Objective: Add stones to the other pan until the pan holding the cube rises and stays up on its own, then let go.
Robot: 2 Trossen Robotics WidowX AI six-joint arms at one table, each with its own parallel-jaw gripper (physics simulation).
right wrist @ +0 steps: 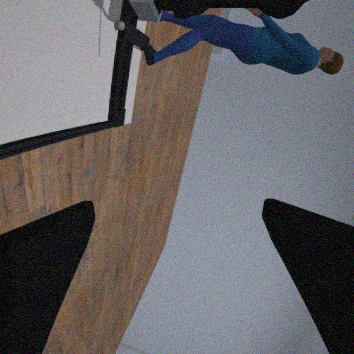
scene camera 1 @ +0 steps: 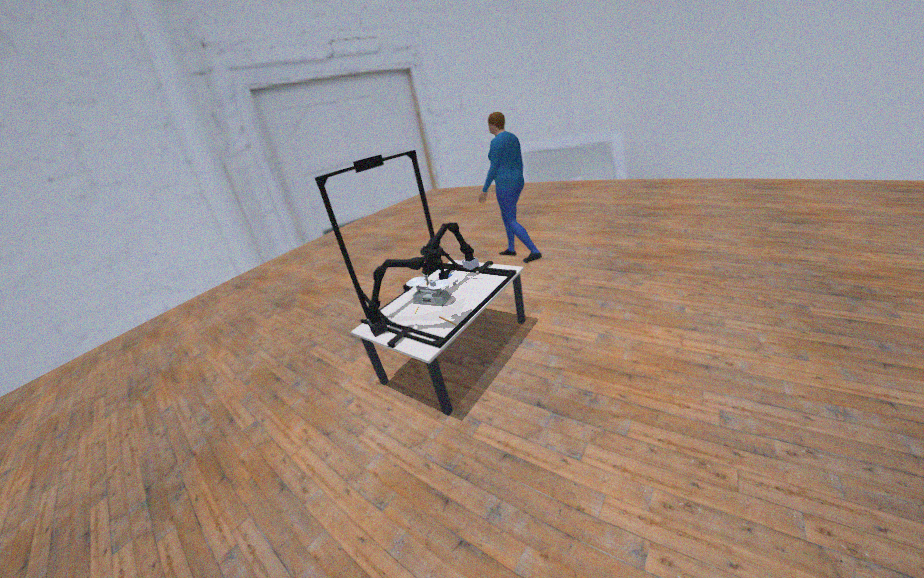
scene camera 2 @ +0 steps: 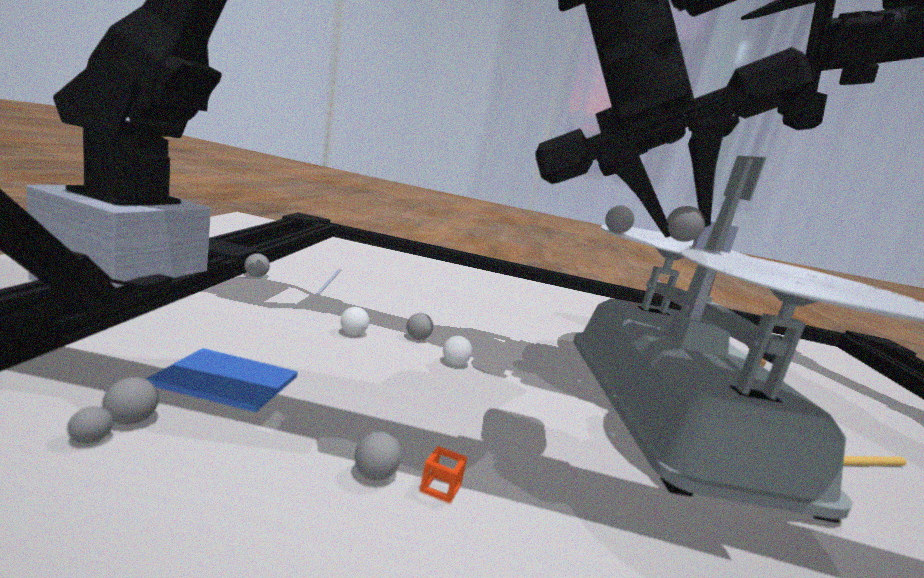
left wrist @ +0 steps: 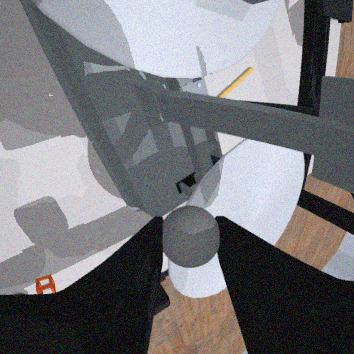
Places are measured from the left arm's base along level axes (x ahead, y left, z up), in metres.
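Pixels of known places: left gripper, fingertip midpoint: [scene camera 2: 687, 231] [left wrist: 188, 224]; right gripper, fingertip midpoint: [right wrist: 179, 208] [scene camera 1: 450, 261] [scene camera 2: 736, 57]; left arm's base, link origin: [scene camera 1: 469, 259] [scene camera 2: 126, 197]; right arm's base, link origin: [scene camera 1: 375, 320].
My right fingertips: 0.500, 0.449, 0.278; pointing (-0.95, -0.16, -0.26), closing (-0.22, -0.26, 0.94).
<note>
Ahead of a thing's pixels: the offset from my right fingertips to its top centre, as dx, dy, dz.
The balance {+0.029, -0.315, -0.132} [scene camera 1: 431, 297] [scene camera 2: 735, 422] stands on the table. Its far pan [scene camera 2: 643, 236] [left wrist: 260, 185] and near pan [scene camera 2: 817, 279] [left wrist: 185, 40] are white; which hangs lower is unclear. My left gripper [scene camera 2: 686, 229] [left wrist: 188, 224] is shut on a grey stone {-0.011, -0.370, -0.178} [scene camera 2: 686, 223] [left wrist: 191, 225], over the far pan in the left wrist view. Another grey stone {-0.065, -0.268, -0.194} [scene camera 2: 619, 219] appears at that pan's left edge. An orange open-frame cube {-0.107, -0.553, -0.345} [scene camera 2: 443, 474] [left wrist: 46, 285] lies on the table; I make out no cube on a pan. My right gripper [right wrist: 179, 208] is open and empty, away from the stones.
Grey stones {-0.294, -0.605, -0.338} [scene camera 2: 130, 400] {-0.146, -0.566, -0.338} [scene camera 2: 378, 456] {-0.224, -0.346, -0.338} [scene camera 2: 419, 326] and white stones {-0.277, -0.387, -0.338} [scene camera 2: 354, 321] {-0.170, -0.375, -0.338} [scene camera 2: 457, 351] lie on the table. A blue pad {-0.291, -0.534, -0.360} [scene camera 2: 224, 378], a yellow stick {+0.181, -0.293, -0.358} [scene camera 2: 875, 461] [left wrist: 236, 82] and a grey block [scene camera 2: 117, 231] are there too. A person [scene camera 1: 505, 160] [right wrist: 280, 47] is behind the table.
</note>
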